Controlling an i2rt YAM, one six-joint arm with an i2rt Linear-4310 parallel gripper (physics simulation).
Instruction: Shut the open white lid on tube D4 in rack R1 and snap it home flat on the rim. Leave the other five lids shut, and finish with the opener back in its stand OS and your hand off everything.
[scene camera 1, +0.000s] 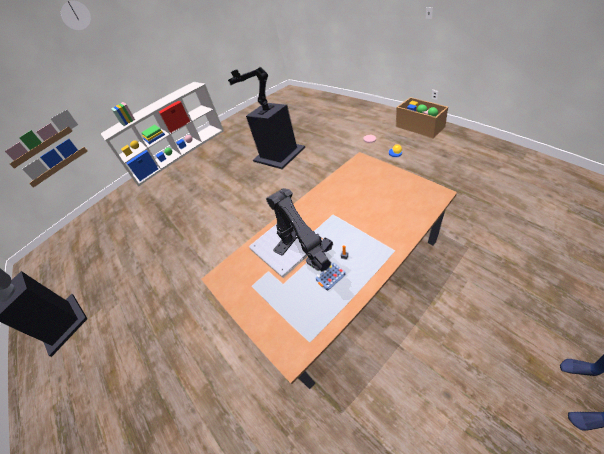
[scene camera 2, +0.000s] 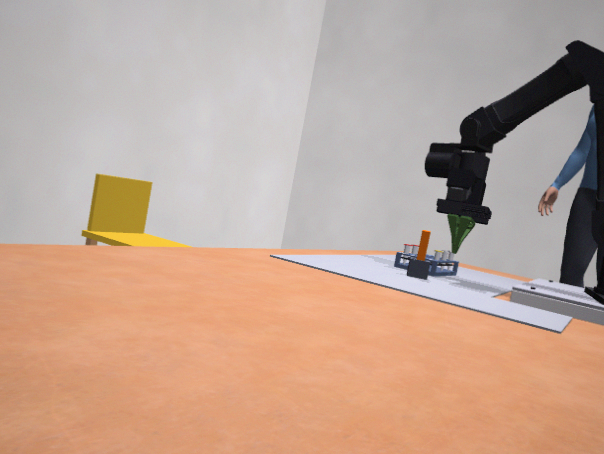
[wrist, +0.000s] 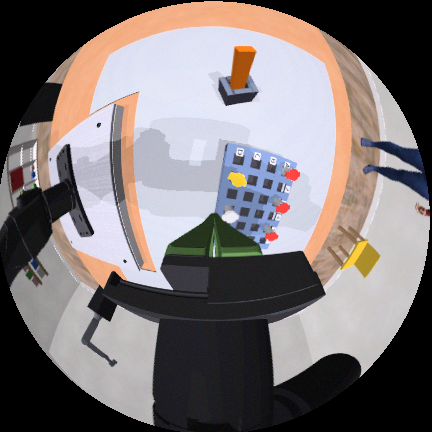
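Seen in the pictures: gripper, between the fingertips: (scene camera 2: 453, 253) (wrist: 213, 217); arm's base, origin of its link: (scene camera 1: 288, 241) (wrist: 71, 192).
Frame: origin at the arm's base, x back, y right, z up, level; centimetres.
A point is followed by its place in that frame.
Note:
The blue rack R1 (scene camera 2: 398, 260) {y 3.1, x -38.4, z -1.1 cm} (wrist: 247, 165) {y 3.5, x -32.7, z 0.5 cm} stands on the pale mat. In the wrist view, a white lid (wrist: 230, 216) {y 8.3, x -30.2, z 2.5 cm} sits at about D4; its exact tilt is unclear. A yellow lid (wrist: 237, 179) {y 4.6, x -31.2, z 2.3 cm} is in the same column, and red lids (wrist: 293, 174) {y 4.3, x -37.3, z 2.3 cm} (wrist: 283, 207) {y 8.0, x -36.3, z 2.3 cm} (wrist: 271, 236) {y 11.7, x -35.2, z 2.3 cm} line column A. The sixth lid is hidden. My gripper (scene camera 2: 455, 251) {y 8.3, x -28.5, z 2.2 cm} (wrist: 213, 217) {y 8.3, x -28.5, z 2.2 cm} is shut and empty, its green tips pointing down close beside the white lid; contact cannot be told. The orange opener (scene camera 1: 344, 249) {y -6.7, x -33.3, z 3.9 cm} (scene camera 2: 424, 245) {y -7.2, x -32.7, z 3.4 cm} (wrist: 242, 67) {y -6.4, x -32.9, z 3.8 cm} stands upright in stand OS (scene camera 1: 344, 255) {y -5.3, x -33.8, z 0.6 cm} (scene camera 2: 418, 269) {y -7.7, x -32.9, z -1.0 cm} (wrist: 239, 96) {y -4.9, x -33.1, z -0.3 cm}.
The pale mat (scene camera 1: 312, 322) {y 33.0, x -38.2, z -2.5 cm} (scene camera 2: 350, 270) {y -18.3, x -42.3, z -2.5 cm} (wrist: 175, 65) {y -13.9, x -26.0, z -2.5 cm} lies on the orange table (scene camera 1: 395, 180) {y -76.2, x -34.2, z -2.8 cm} (scene camera 2: 200, 350) {y -73.3, x -37.4, z -2.8 cm}. The arm's base plate (scene camera 1: 280, 265) {y 15.5, x -6.3, z 0.0 cm} (wrist: 95, 165) {y -1.6, x -11.8, z -0.1 cm} stands beside it. A yellow chair (scene camera 2: 120, 205) (wrist: 365, 255) and a person stand beyond the table.

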